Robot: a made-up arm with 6 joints.
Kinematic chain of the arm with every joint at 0, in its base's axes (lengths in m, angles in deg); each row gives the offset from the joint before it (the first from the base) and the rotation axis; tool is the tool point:
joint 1: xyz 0 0 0.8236 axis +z
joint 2: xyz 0.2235 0 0 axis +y
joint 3: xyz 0 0 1.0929 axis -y
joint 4: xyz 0 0 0.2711 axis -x
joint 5: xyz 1.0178 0 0 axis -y
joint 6: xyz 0.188 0 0 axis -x
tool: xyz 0 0 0
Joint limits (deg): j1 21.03..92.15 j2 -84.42..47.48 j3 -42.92..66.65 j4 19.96..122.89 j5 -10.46..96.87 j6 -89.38..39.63
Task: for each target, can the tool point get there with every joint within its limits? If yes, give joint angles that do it. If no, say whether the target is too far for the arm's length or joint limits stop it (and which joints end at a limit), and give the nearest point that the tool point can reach.
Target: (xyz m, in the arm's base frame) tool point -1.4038 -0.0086 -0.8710
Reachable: no: joint limits stop it (at a limit: joint 1, joint 2, joint 3, joint 4, joint 5) | nearest point -1.8442 -0.6408 1.0205 | short by 2.042 m
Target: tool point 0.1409 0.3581 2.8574
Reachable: yes | joints 41.43 -17.48 30.17 69.32 85.04 25.59
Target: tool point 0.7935 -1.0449 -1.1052
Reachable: no: joint limits stop it (at a limit: joint 1, joint 2, joint 3, joint 5) | nearest point 1.1969 0.4306 0.3578 | short by 2.117 m
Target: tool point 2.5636 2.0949 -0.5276
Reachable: no: too far | nearest point 1.5052 1.2300 0.7243 | short by 1.853 m
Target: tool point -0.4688 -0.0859 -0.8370
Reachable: no: joint limits stop it (at a limit: joint 1, joint 2, joint 3, joint 4) | nearest point -0.1456 1.2230 0.3972 | short by 1.828 m
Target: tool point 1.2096 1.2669 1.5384
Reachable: yes | joints 46.39 17.92 -9.91 42.96 -0.89 -47.34
